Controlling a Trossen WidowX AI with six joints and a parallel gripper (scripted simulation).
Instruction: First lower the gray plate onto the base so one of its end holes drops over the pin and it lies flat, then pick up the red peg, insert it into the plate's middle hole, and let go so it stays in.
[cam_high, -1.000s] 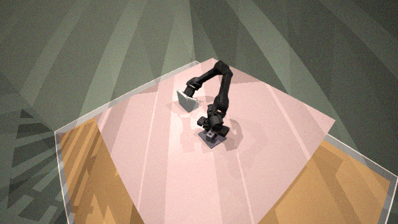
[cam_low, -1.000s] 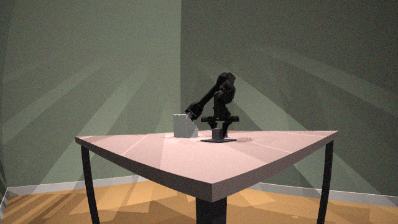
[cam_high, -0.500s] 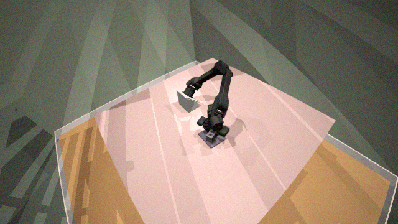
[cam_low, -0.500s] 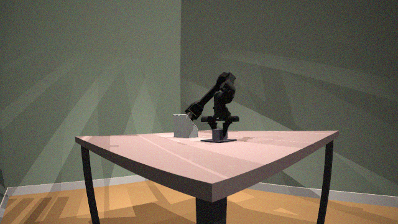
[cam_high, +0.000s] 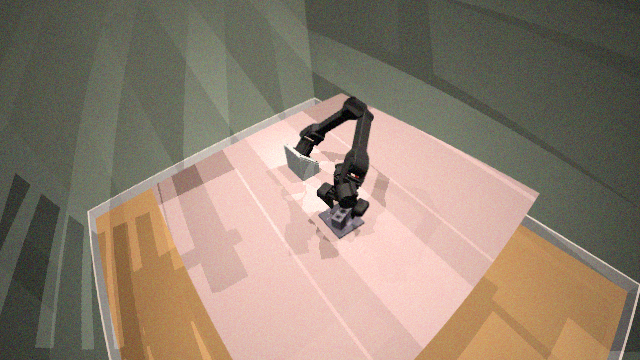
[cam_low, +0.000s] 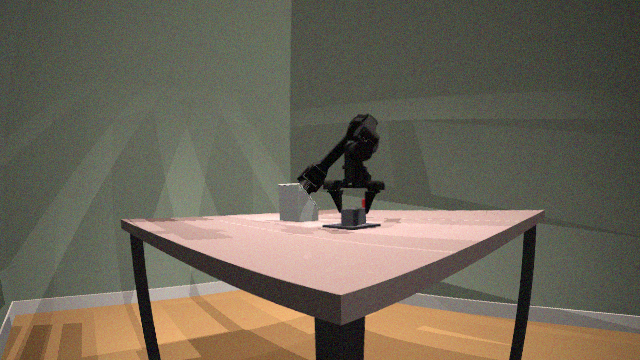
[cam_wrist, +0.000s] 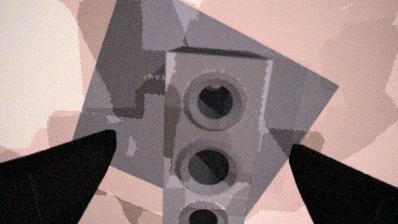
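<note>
Now: the gray plate right at my gripper tip. The rest, counted from my gripper tip: dark base: 10 mm to the left, 30 mm below; red peg: 100 mm behind, 190 mm to the left.
</note>
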